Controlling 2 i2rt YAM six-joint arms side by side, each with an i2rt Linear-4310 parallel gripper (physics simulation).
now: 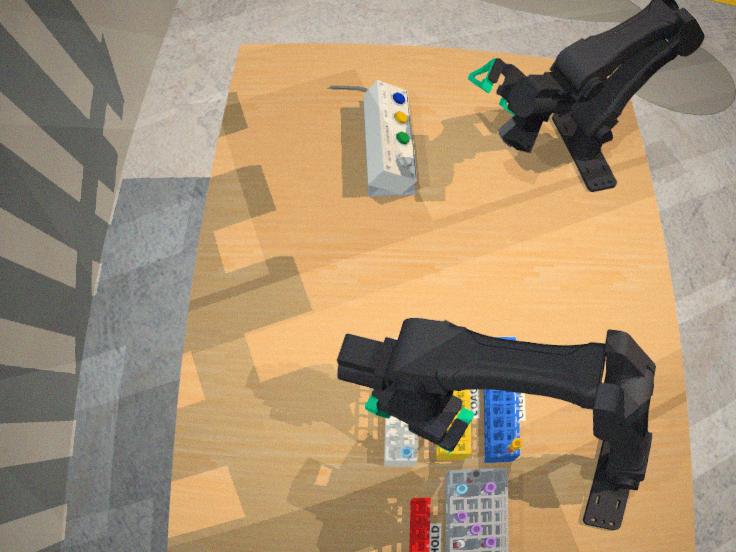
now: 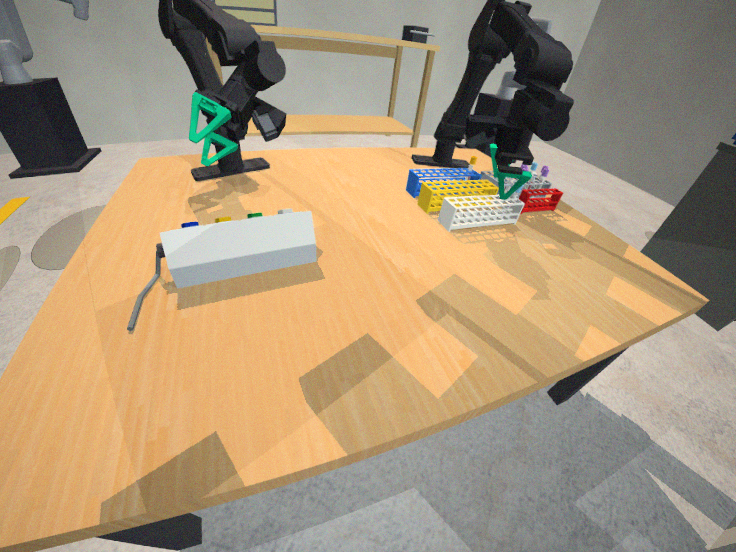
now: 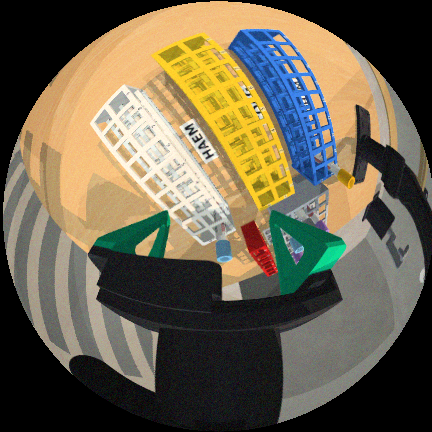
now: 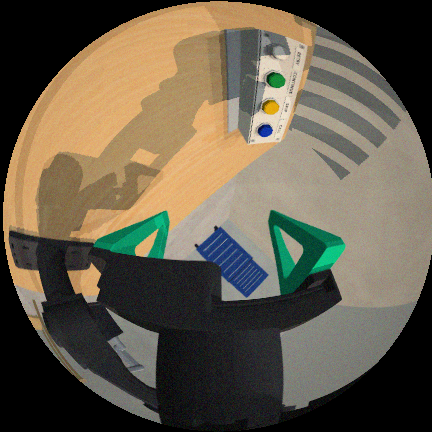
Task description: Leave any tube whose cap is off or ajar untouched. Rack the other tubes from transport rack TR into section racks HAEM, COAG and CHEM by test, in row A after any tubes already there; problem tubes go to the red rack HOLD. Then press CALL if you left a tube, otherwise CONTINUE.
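Places are measured from the left arm's base along level axes (x up, y ahead, z left), in millimetres.
Pixels of known places: left gripper, fingertip midpoint: (image 1: 419,429) (image 2: 499,187) (image 3: 219,215); right gripper, fingertip midpoint: (image 1: 484,89) (image 2: 198,154) (image 4: 218,215); left arm's base, origin of the base link: (image 1: 613,472) (image 2: 441,163) (image 3: 361,145); right arm's base, origin of the base link: (image 1: 583,150) (image 2: 231,170) (image 4: 48,253).
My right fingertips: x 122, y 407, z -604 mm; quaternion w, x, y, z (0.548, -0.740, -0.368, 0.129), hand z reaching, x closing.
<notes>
Ahead of a thing's pixels: the offset from my right fingertips to its top centre. "pt": to the spot under its first point.
My left gripper (image 1: 419,411) (image 3: 219,215) is open and empty above the white HAEM rack @(dx -65, dy -19, dz +590 mm) (image 1: 389,456) (image 2: 445,218). A light-blue-capped tube @(dx -28, dy -52, dz +672 mm) (image 1: 406,452) (image 3: 223,251) stands in that rack's end. The yellow COAG rack (image 1: 453,456) (image 2: 423,202) shows no tube. The blue CHEM rack (image 1: 498,458) (image 2: 411,184) holds an orange-capped tube @(dx -28, dy -206, dz +619 mm) (image 1: 516,444) (image 3: 345,178). Grey rack TR @(dx -65, dy -195, dz +760 mm) (image 1: 505,505) holds a light-blue-capped tube @(dx -28, dy -144, dz +709 mm) (image 1: 461,488), several purple-capped ones, a dark-topped tube @(dx -28, dy -158, dz +682 mm) (image 1: 475,474) and a pale-topped tube @(dx -39, dy -171, dz +790 mm) (image 1: 458,543); their cap state is unclear. My right gripper (image 1: 491,93) (image 4: 218,215) is open and empty.
The red HOLD rack @(dx -65, dy -113, dz +797 mm) (image 1: 420,512) (image 2: 541,200) (image 3: 253,241) stands beside TR. The button box @(dx -38, dy +152, dz +113 mm) (image 1: 380,154) (image 2: 237,244) stands nearer my right arm, with blue @(dx -47, dy +158, dz +35 mm) (image 4: 265,130), yellow @(dx -47, dy +140, dz +82 mm) (image 4: 270,107), green @(dx -47, dy +122, dz +129 mm) (image 4: 275,80) and grey @(dx -47, dy +105, dz +176 mm) (image 4: 278,51) buttons. Its cable @(pt dx -120, dy +255, dz -15 mm) (image 2: 144,297) lies on the table.
</notes>
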